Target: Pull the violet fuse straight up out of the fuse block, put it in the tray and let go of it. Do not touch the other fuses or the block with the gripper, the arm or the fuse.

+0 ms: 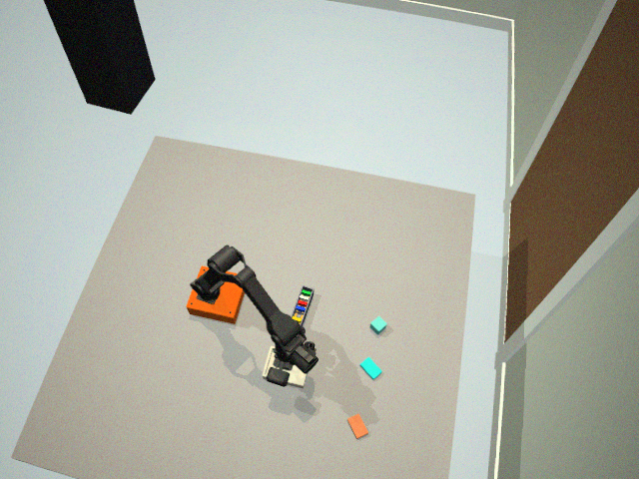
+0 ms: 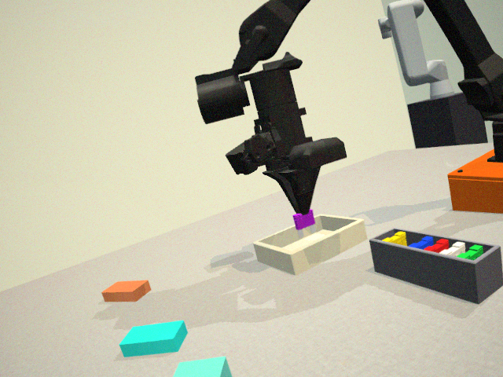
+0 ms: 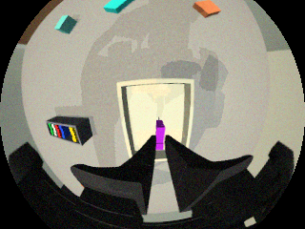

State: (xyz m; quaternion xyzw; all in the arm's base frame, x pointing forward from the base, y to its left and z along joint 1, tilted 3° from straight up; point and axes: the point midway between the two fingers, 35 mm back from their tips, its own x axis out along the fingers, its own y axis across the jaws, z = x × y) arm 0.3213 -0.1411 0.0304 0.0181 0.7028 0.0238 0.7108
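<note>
The violet fuse lies 1 cm below my gripper tip. Also, from my gripper tip: cream tray: 5 cm below.
</note>
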